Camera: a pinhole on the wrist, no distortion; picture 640 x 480 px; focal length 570.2 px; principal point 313.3 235.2 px. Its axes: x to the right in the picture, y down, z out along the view. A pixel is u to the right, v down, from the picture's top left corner.
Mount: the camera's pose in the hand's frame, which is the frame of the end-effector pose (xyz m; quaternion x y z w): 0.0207 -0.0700 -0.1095 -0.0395 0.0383 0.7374 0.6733
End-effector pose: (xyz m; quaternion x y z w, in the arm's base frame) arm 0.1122 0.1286 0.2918 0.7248 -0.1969 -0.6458 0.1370
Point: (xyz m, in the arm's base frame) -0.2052 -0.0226 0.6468
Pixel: outside the picture
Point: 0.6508 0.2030 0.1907
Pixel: behind the camera
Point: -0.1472 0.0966 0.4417
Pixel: 576.9 459.7
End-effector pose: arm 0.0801 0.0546 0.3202 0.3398 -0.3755 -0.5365 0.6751
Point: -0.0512 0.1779 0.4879
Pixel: 590.9 452.2
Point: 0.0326 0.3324 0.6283
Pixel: outside the picture
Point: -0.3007 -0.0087 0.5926
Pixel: 358.9 202.0
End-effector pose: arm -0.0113 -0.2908 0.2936 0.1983 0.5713 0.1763 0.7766
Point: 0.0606 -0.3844 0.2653
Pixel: 166.0 322.2
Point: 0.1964 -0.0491 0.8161
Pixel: outside the picture
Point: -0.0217 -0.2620 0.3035
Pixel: outside the picture
